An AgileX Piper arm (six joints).
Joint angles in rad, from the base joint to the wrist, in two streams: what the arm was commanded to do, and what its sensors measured. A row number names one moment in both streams.
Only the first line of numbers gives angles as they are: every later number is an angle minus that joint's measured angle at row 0.
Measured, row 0:
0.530 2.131 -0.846 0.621 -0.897 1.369
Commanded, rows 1 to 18:
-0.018 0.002 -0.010 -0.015 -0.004 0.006
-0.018 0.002 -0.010 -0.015 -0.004 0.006
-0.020 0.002 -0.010 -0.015 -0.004 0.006
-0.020 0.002 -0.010 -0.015 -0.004 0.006
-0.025 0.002 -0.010 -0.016 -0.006 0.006
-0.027 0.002 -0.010 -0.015 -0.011 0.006
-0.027 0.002 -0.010 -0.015 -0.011 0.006
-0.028 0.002 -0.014 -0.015 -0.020 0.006
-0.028 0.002 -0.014 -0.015 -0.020 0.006
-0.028 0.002 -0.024 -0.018 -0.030 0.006
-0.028 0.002 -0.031 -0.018 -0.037 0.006
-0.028 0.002 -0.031 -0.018 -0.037 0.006
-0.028 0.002 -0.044 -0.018 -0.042 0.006
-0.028 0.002 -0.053 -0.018 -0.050 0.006
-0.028 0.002 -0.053 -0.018 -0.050 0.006
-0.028 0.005 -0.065 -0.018 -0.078 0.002
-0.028 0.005 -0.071 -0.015 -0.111 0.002
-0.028 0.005 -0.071 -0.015 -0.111 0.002
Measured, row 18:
-0.019 0.011 -0.027 0.001 0.017 0.000
